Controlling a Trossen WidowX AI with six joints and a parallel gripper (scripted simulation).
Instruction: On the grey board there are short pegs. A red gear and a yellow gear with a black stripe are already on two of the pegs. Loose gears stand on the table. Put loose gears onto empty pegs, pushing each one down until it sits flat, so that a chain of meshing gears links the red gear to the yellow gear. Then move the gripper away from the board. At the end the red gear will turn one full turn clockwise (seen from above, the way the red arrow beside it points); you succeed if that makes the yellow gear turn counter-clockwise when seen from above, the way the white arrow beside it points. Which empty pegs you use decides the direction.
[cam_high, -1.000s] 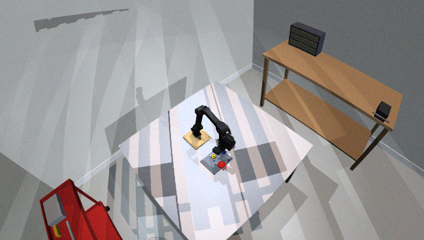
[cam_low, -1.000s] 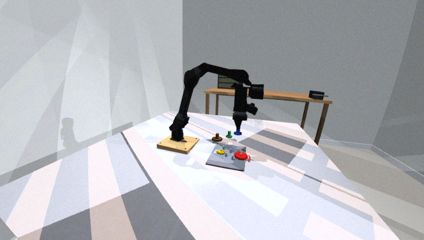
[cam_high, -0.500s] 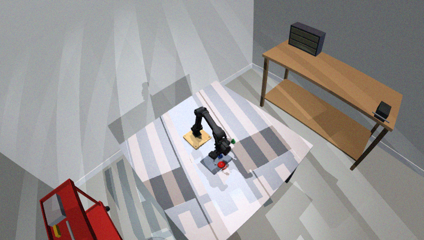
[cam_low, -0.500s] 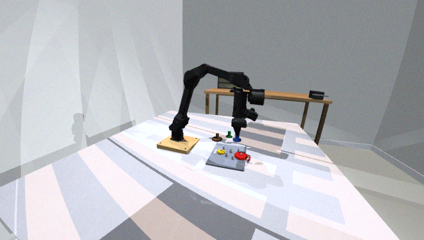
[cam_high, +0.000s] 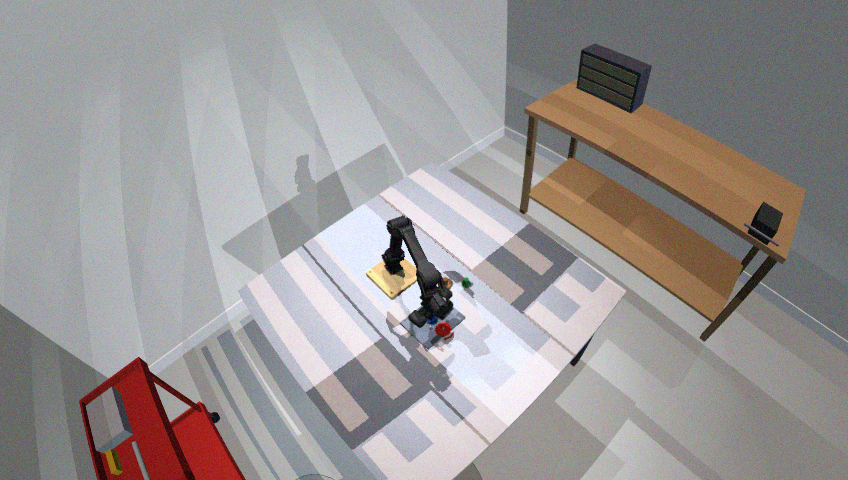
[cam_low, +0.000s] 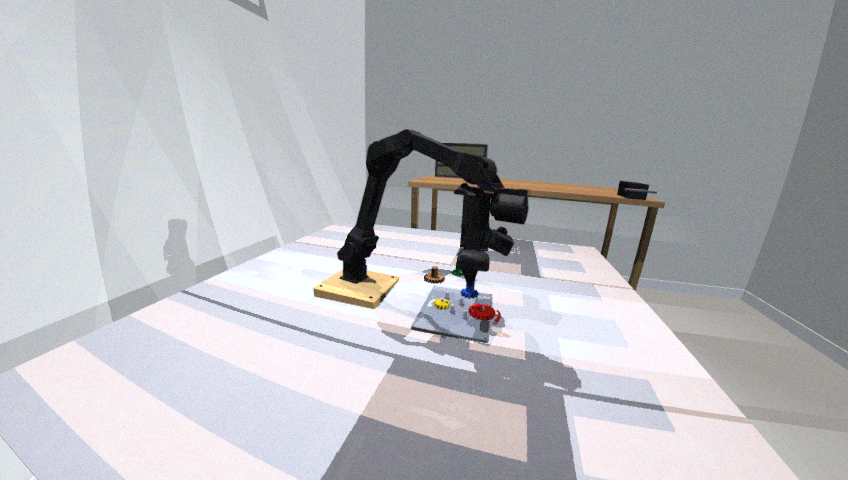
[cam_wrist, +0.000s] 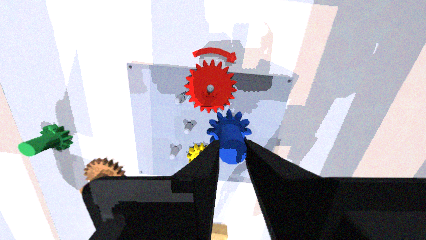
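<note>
The red gear lies 30 mm ahead of my gripper tip, 30 mm to the left of it and 80 mm below it. Round my gripper tip: blue gear 10 mm below; red arrow 70 mm ahead, 30 mm to the left, 80 mm below; yellow gear 70 mm behind, 20 mm to the left, 80 mm below.
</note>
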